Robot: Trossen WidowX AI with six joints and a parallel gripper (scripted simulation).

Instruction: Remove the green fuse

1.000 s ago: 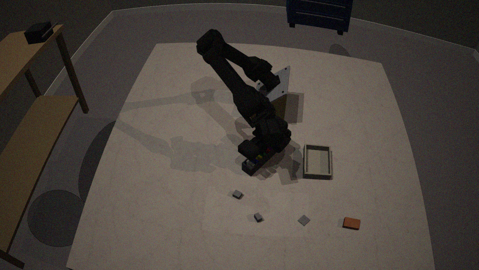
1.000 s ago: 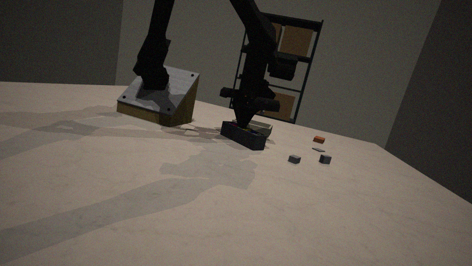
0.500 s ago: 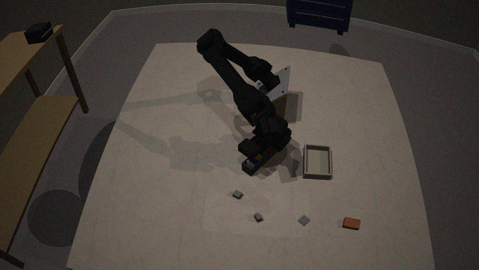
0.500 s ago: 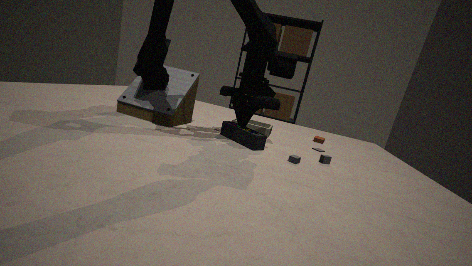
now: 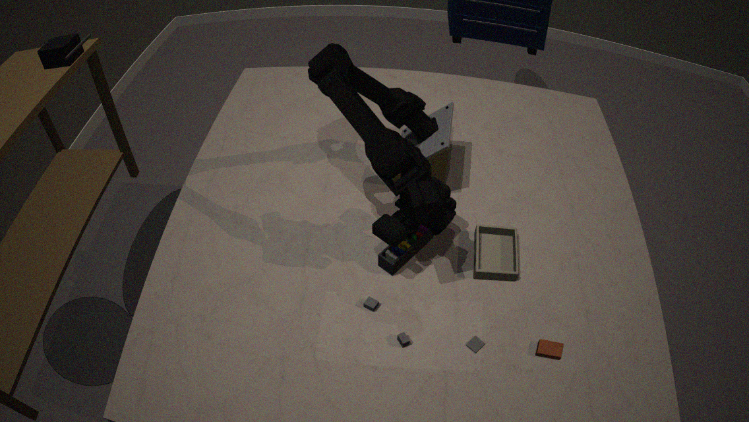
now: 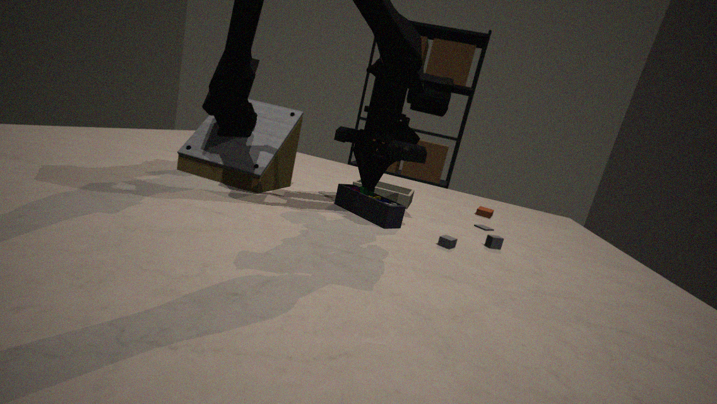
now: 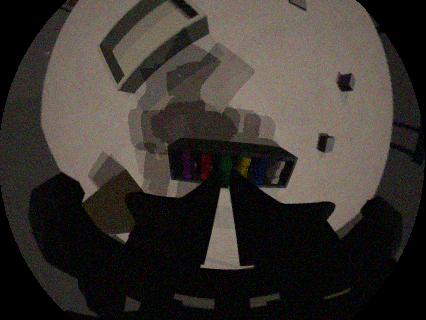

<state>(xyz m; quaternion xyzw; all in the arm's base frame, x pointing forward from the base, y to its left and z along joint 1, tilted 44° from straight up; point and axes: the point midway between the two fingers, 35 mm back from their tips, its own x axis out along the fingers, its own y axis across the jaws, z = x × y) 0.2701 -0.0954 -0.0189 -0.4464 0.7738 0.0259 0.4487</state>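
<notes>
Now: gripper tip 200 mm to the right of the grey tray, 40 mm above it and 30 mm short of it. Round my gripper tip: green fuse (10 mm below).
</notes>
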